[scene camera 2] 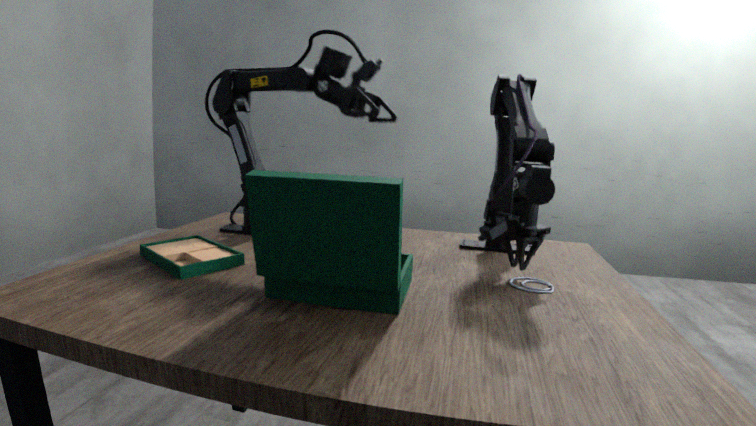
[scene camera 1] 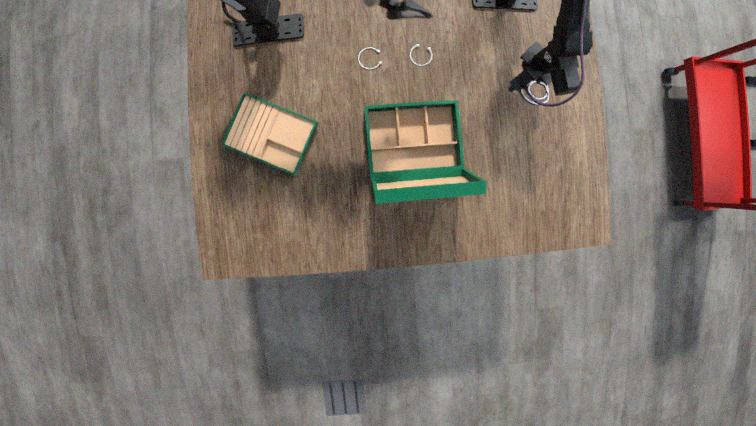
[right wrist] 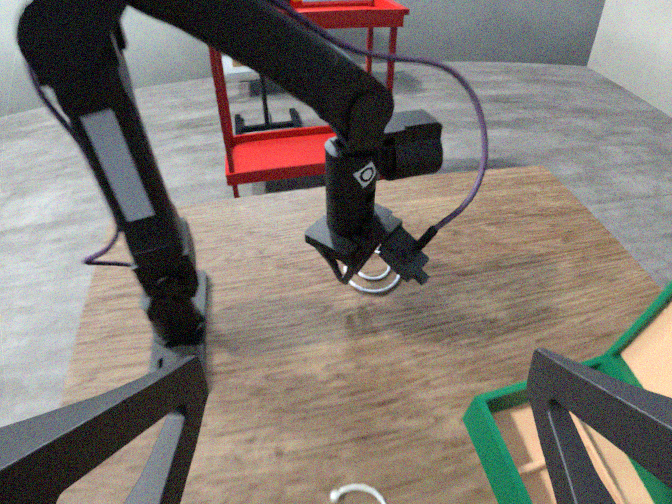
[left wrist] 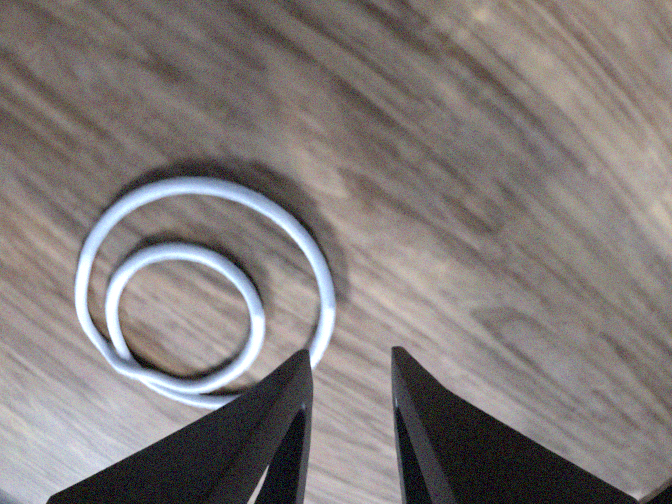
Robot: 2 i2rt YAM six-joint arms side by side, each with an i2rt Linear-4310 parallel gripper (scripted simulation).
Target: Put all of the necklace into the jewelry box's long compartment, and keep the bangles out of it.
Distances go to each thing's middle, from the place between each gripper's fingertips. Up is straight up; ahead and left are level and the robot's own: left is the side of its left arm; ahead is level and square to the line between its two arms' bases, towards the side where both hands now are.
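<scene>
The green jewelry box [scene camera 2: 335, 240] is there for me to see, 360 mm to the right of my left hand [scene camera 2: 518, 268], 160 mm ahead of it and 80 mm above it.
My right gripper [scene camera 2: 389, 118] is 220 mm above the green jewelry box, 50 mm to the left of it and 270 mm short of it.
</scene>
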